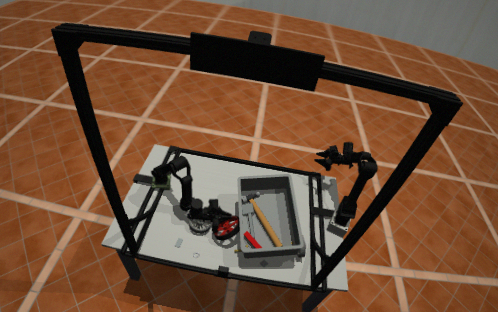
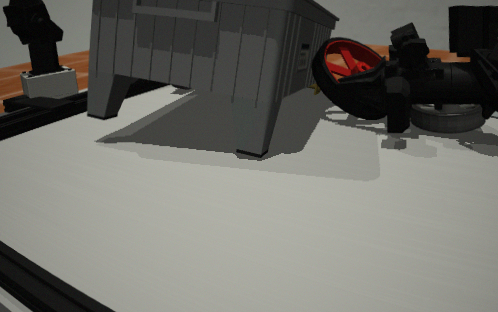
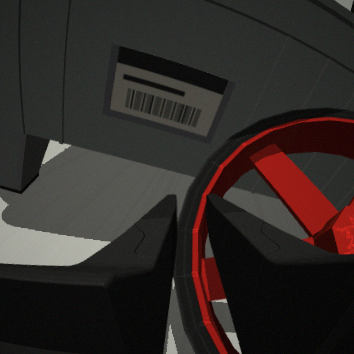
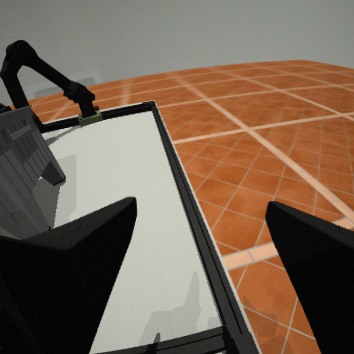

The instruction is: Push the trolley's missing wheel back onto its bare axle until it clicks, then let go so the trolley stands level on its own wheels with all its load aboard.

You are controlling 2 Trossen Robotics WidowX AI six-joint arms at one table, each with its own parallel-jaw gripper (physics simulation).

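Frame: origin at the left arm's base, x ahead, y left, z up, level; metres.
Seen in the pictures: left gripper, between the fingertips: (image 1: 231, 216) (image 2: 336, 85) (image 3: 190, 202); right gripper, between the fingertips: (image 1: 315, 156) (image 4: 201, 207); left arm's base, origin of its link: (image 1: 161, 180) (image 4: 88, 114); right arm's base, origin of its link: (image 1: 341, 220) (image 2: 46, 71).
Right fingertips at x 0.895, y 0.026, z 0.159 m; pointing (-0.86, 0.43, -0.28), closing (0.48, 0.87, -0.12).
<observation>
Offsets run from my right fingertips to a thing's middle. "pt": to the spot under its first point.
The grey trolley {pt dx -0.224, dy -0.463, dz +0.004 m} (image 1: 300, 225) (image 2: 250, 55) (image 3: 90, 30) (image 4: 17, 170) is a deep bin on short legs. In it lie a hammer {dx -0.352, dy -0.343, dz -0.109 m} (image 1: 266, 222) with an orange handle and a red-handled tool {dx -0.427, dy -0.456, dz -0.133 m} (image 1: 252, 240). A brass axle end {pt dx -0.503, dy -0.479, dz -0.172 m} (image 1: 237, 251) (image 2: 315, 89) shows beside it. My left gripper (image 1: 226, 218) (image 3: 190, 202) is shut on the rim of the red wheel {dx -0.545, dy -0.368, dz -0.129 m} (image 1: 223, 230) (image 2: 352, 60) (image 3: 295, 187), one finger inside the rim and one outside. The wheel is held tilted, above the table, close to the trolley's labelled side, apart from the axle. My right gripper (image 1: 318, 157) (image 4: 201, 207) is open and empty.
A grey spoked wheel {dx -0.680, dy -0.317, dz -0.163 m} (image 1: 199, 226) (image 2: 446, 120) lies flat beneath the left arm. A small grey plate {dx -0.784, dy -0.410, dz -0.186 m} (image 1: 178, 243) and a thin ring {dx -0.702, dy -0.478, dz -0.186 m} (image 1: 196, 255) lie near the table's front. A black frame post (image 1: 95, 135) rises at the left, another post (image 1: 385, 185) at the right.
</observation>
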